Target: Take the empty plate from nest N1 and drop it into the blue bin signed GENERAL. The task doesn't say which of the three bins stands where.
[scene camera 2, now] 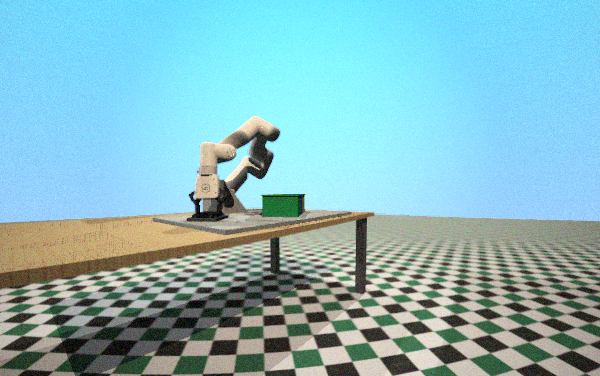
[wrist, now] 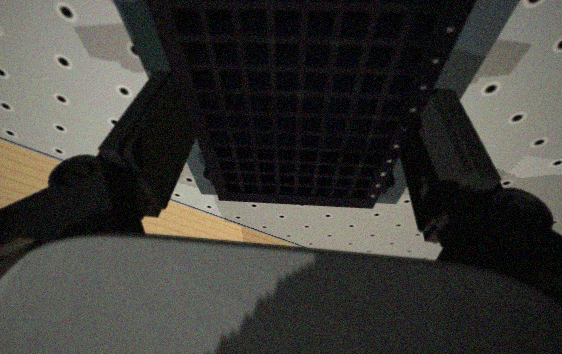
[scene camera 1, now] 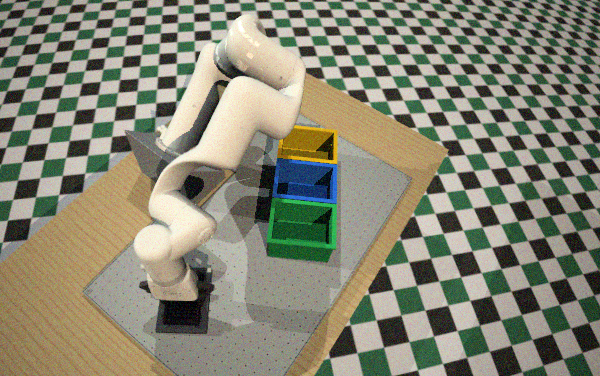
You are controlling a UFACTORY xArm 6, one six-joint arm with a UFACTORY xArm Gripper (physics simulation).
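Seen in the pictures: gripper, fingertip midpoint: [wrist: 298,114] [scene camera 1: 183,299]; arm's base, origin of the base link: [scene camera 2: 223,194] [scene camera 1: 176,151].
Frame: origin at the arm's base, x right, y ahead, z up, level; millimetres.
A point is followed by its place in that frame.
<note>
A dark plate with a grid of wells [scene camera 1: 181,313] {x 290, y 321, z -74 mm} [wrist: 300,135] {x 267, y 303, z -73 mm} lies in a dark grey nest [scene camera 1: 199,328] {x 286, y 375, z -87 mm} [wrist: 202,172] {x 337, y 292, z -87 mm} at the front left of the mat. No label is readable on the nest. My gripper [scene camera 1: 178,288] {x 263, y 297, z -77 mm} [scene camera 2: 207,212] {x 263, y 297, z -77 mm} [wrist: 298,114] {x 263, y 297, z -77 mm} is open and low over the plate, one finger at each long side. In the wrist view the fingertips overlap the nest's side rims; contact with the plate cannot be told. The blue bin [scene camera 1: 306,191] {x -193, y 326, z -93 mm} stands between two other bins, to the right of the arm in scene camera 1. Its sign is not readable.
The yellow bin [scene camera 1: 308,159] {x -226, y 294, z 2 mm} adjoins the blue bin at the back, and the green bin [scene camera 1: 300,251] {x -11, y 441, z -45 mm} [scene camera 2: 282,206] {x -17, y 449, z -52 mm} adjoins it at the front. All stand on the grey perforated mat [scene camera 1: 372,200] {x -303, y 493, z -98 mm} [scene camera 2: 225,229] {x 374, y 595, z -98 mm} on a wooden table [scene camera 1: 50,255] {x 420, y -69, z -112 mm} [scene camera 2: 60,250] {x 774, y 557, z -112 mm}. The arm's base stands behind the nest.
</note>
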